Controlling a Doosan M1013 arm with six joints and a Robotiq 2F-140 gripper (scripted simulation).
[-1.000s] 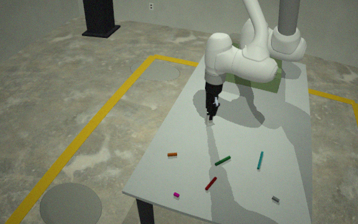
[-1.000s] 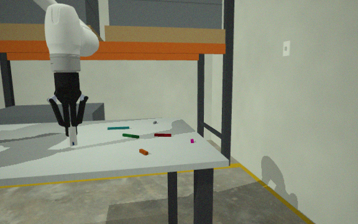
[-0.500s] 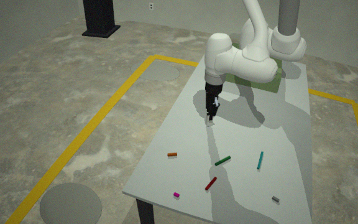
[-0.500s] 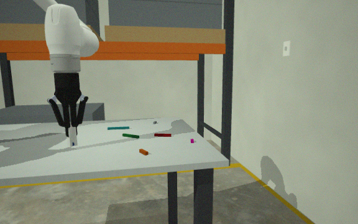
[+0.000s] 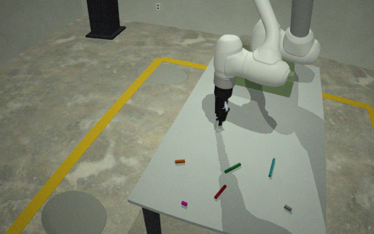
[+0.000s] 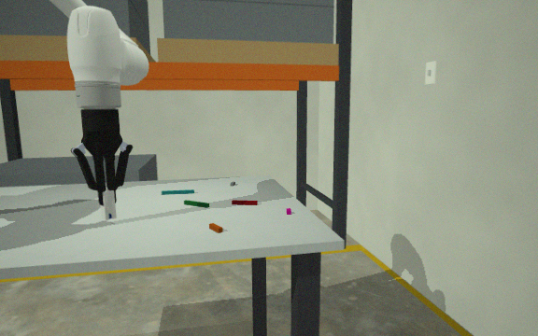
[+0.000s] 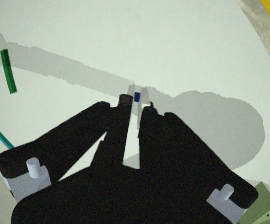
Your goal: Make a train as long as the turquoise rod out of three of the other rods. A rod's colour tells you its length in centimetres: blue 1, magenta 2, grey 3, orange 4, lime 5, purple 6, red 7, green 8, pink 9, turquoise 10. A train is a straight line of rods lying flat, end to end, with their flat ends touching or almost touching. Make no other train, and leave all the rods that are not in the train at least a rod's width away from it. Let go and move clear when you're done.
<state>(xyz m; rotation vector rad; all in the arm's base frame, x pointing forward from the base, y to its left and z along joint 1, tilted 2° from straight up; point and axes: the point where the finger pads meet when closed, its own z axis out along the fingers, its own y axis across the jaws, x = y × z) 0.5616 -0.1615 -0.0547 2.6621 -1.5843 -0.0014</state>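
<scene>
My hand is 42 cm short of the magenta rod, 5 cm to the left of it and 4 cm above it. Round my hand: orange rod 23 cm ahead, 12 cm to the right, 4 cm below; green rod 21 cm ahead, 10 cm to the left, 4 cm below; blue rod 3 cm below.
</scene>
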